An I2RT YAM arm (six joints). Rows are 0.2 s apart.
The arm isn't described. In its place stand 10 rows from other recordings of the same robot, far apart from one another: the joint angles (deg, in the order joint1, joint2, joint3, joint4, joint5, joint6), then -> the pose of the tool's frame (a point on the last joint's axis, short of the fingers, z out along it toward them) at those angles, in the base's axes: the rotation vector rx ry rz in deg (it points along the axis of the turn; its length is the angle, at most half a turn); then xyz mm.
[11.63 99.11 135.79 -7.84 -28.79 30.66] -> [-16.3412 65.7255 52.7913 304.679 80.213 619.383]
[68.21 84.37 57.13 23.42 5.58 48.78] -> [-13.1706 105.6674 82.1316 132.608 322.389 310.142]
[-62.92 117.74 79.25 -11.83 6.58 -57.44] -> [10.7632 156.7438 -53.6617 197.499 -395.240 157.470]
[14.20 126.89 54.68 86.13 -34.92 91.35] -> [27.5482 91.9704 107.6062 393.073 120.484 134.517]
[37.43 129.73 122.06 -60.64 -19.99 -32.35] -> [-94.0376 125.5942 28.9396 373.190 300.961 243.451]
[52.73 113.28 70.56 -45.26 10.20 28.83] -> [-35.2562 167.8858 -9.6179 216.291 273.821 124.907]
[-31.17 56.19 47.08 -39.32 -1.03 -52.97] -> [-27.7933 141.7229 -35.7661 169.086 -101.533 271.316]
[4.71 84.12 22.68 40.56 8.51 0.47] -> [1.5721 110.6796 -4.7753 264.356 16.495 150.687]
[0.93 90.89 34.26 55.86 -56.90 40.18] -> [-14.8063 99.0283 75.3887 301.877 34.727 204.608]
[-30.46 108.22 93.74 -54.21 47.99 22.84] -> [77.6998 127.1077 -67.7910 323.035 -220.666 269.962]
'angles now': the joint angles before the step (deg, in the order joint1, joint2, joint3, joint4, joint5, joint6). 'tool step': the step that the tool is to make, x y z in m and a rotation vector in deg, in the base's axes. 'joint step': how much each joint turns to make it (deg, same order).
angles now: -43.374 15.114 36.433 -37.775 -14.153 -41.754
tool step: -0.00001 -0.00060 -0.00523 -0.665 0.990 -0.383
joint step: -0.026 -0.558 -1.053 -0.017 0.676 -1.042
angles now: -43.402 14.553 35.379 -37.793 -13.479 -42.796
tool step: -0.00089 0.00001 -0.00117 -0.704 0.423 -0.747
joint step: -0.041 -0.390 -0.246 -0.097 0.909 -0.576
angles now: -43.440 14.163 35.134 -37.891 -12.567 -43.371
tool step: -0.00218 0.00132 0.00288 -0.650 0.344 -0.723
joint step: 0.007 -0.169 0.802 -0.874 0.904 -0.477
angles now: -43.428 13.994 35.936 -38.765 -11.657 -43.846
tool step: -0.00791 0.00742 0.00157 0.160 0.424 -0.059
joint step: 0.033 -1.972 1.238 -3.657 0.139 -0.143
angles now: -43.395 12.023 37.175 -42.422 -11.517 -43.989
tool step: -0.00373 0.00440 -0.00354 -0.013 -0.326 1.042
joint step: -0.022 -1.951 -0.524 -1.204 -1.080 -0.111
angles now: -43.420 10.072 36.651 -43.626 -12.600 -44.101
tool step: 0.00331 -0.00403 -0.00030 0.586 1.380 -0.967
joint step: 0.009 1.699 0.130 0.121 1.089 -0.204
